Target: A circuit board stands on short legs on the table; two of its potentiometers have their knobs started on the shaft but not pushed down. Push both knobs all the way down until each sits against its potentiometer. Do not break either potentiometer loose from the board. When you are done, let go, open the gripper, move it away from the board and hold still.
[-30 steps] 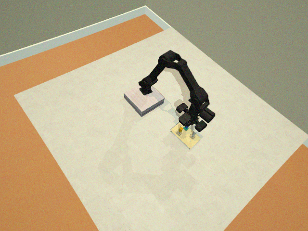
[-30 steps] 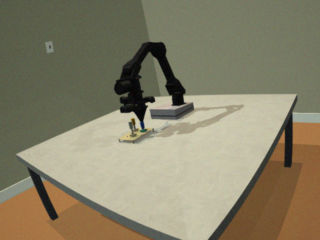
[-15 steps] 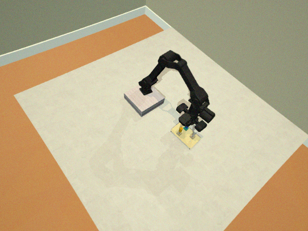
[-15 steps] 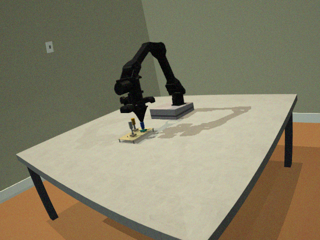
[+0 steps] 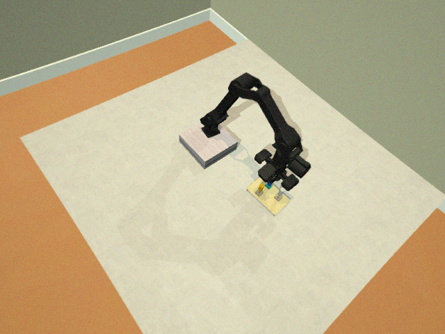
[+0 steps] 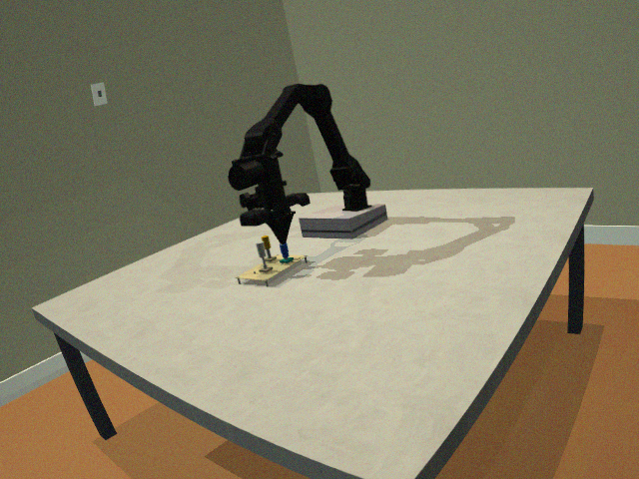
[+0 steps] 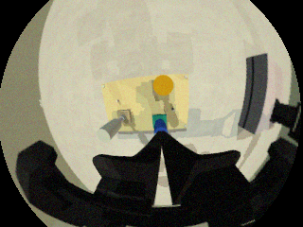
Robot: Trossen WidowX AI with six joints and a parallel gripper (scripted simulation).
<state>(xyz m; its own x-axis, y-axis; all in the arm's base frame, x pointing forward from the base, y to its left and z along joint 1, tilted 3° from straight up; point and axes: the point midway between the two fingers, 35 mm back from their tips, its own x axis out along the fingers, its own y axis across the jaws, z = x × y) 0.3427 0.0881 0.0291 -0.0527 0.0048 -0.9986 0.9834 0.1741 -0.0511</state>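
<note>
My gripper tip is 1 cm above the blue knob. Round my gripper tip: grey knob 6 cm ahead, 1 cm above.
</note>
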